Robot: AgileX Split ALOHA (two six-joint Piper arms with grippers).
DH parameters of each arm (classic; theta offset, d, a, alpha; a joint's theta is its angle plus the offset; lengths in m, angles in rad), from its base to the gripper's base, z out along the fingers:
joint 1: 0 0.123 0 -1.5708
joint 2: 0.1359 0 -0.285 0
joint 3: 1.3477 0 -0.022 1.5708
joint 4: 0 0.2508 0 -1.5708
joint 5: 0 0 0.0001 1.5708
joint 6: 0 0.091 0 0
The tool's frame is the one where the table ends.
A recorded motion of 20 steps. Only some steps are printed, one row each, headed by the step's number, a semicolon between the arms.
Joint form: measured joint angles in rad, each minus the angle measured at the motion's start. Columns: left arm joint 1, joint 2, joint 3, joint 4, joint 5, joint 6; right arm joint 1, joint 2, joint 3, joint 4, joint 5, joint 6.
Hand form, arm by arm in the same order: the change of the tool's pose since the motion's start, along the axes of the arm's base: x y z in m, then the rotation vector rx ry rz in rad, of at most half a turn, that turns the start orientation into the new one. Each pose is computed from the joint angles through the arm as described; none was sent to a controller.
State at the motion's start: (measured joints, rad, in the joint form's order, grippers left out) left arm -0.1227 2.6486 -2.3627 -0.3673 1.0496 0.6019; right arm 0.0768 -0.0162 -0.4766 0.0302 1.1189 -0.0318
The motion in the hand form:
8: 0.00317 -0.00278 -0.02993 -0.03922 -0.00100 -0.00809; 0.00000 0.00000 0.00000 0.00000 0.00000 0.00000
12: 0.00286 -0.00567 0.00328 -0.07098 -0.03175 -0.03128; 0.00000 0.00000 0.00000 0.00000 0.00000 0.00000
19: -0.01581 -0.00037 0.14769 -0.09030 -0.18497 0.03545; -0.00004 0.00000 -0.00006 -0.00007 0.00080 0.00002
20: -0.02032 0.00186 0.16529 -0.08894 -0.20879 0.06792; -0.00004 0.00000 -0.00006 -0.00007 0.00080 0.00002
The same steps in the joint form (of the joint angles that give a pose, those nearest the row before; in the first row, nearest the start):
8: 0.0019 0.0594 0.0018 -0.0619 -0.0545 0.0505; 0.0000 0.0000 0.0000 0.0000 0.0000 0.0000
12: 0.0019 0.0105 -0.0214 -0.0899 -0.0086 0.0616; 0.0000 0.0000 0.0000 0.0000 0.0000 0.0000
19: 0.0031 -0.2108 -0.1275 -0.0278 0.1221 -0.0910; 0.0000 0.0000 0.0000 0.0000 0.0008 0.0000
20: 0.0031 -0.2439 -0.1301 -0.0062 0.1221 -0.1295; 0.0000 0.0000 0.0000 0.0000 0.0008 0.0000

